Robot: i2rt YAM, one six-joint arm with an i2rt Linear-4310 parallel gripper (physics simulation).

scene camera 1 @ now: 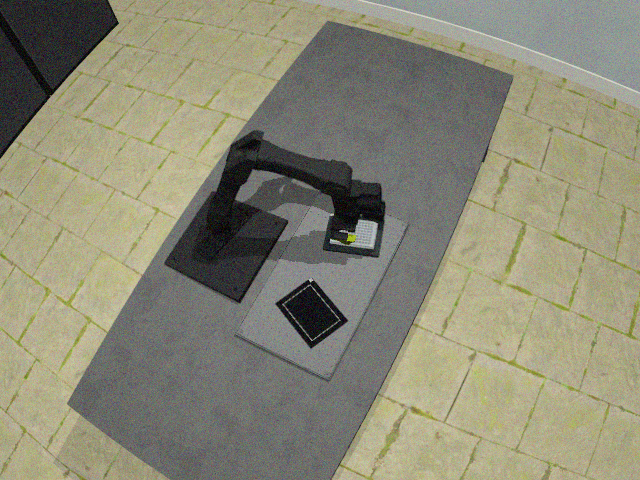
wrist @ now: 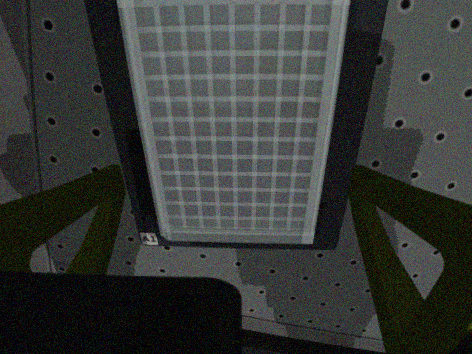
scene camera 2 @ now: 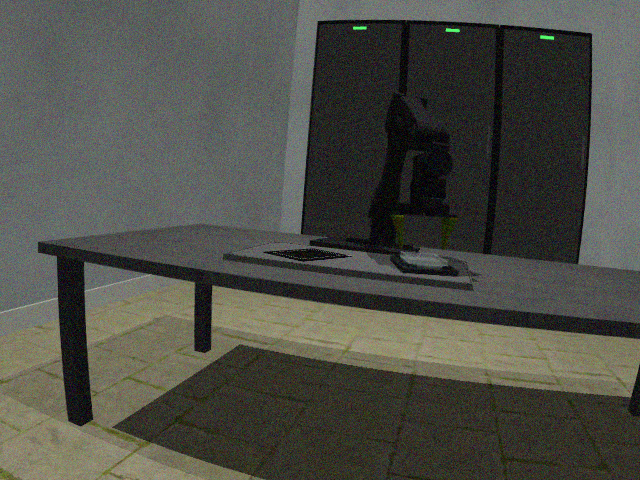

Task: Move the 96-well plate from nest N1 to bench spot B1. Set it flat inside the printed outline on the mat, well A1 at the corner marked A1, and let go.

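Pixels of known places: gripper, fingertip midpoint: point(scene camera 1: 349, 228) point(wrist: 236, 177) point(scene camera 2: 422, 249); arm's base, origin of the base link: point(scene camera 1: 223, 232) point(scene camera 2: 379, 245).
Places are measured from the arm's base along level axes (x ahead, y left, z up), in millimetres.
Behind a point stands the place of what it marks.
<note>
The clear 96-well plate point(scene camera 1: 367, 233) {x 366, y 242, z 26 mm} point(scene camera 2: 423, 258) {x 357, y 231, z 26 mm} point(wrist: 235, 115) {x 340, y 228, z 26 mm} sits flat in the dark nest point(scene camera 1: 361, 252) {x 384, y 188, z 13 mm} point(wrist: 355, 100) {x 366, y 182, z 13 mm}. The nest's A1 label point(wrist: 149, 238) {x 239, y 237, z 13 mm} is at the lower left in the wrist view. My gripper point(scene camera 2: 422, 246) {x 322, y 218, z 42 mm} point(wrist: 236, 177) {x 322, y 218, z 42 mm} is open and empty above the plate, its yellow-green fingers apart on either side of the plate's long edges. In scene camera 1 the arm hides part of the plate. The black mat point(scene camera 1: 312, 312) {x 383, y -34, z 2 mm} point(scene camera 2: 307, 254) {x 389, y -33, z 3 mm} with its thin printed outline lies turned at an angle; a small pale mark point(scene camera 1: 310, 280) {x 317, y 37, z 3 mm} is at its top corner.
A light perforated board point(scene camera 1: 279, 330) {x 343, y -131, z 1 mm} point(wrist: 425, 100) {x 381, y 146, z 1 mm} carries the nest and mat. The arm's black base plate point(scene camera 1: 232, 289) {x 156, y -122, z 9 mm} lies beside it on the grey table point(scene camera 1: 392, 103) {x 119, y 732, z -12 mm} point(scene camera 2: 155, 248) {x 564, y -358, z -12 mm}. Dark cabinets point(scene camera 2: 351, 129) stand behind the table.
</note>
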